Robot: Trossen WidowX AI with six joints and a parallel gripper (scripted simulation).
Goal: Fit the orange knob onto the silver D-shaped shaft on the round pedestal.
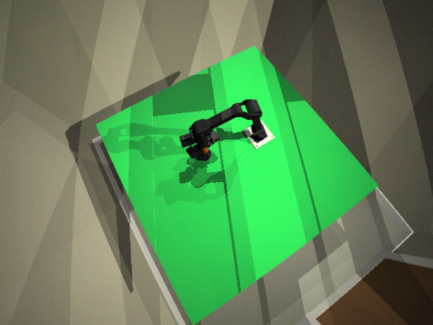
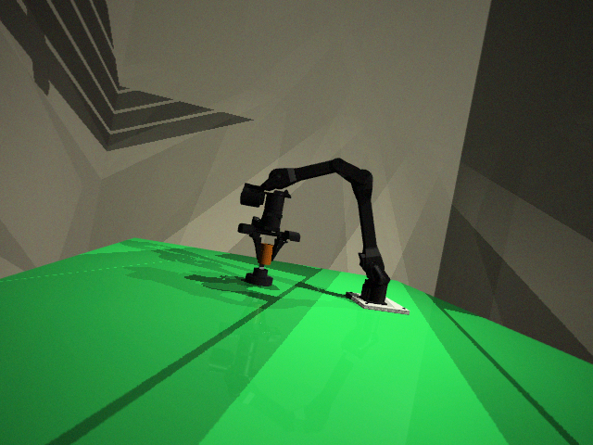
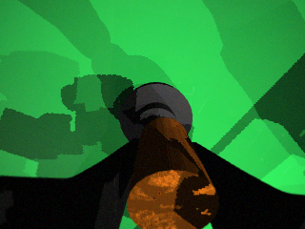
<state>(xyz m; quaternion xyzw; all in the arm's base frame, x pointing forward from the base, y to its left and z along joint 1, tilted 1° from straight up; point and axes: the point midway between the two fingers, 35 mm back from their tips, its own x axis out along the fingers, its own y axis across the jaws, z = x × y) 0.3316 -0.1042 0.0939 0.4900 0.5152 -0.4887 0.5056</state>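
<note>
Right now the round pedestal is 40 mm below my gripper tip and 10 mm ahead of it. Also, from my gripper tip: orange knob: 30 mm above.
</note>
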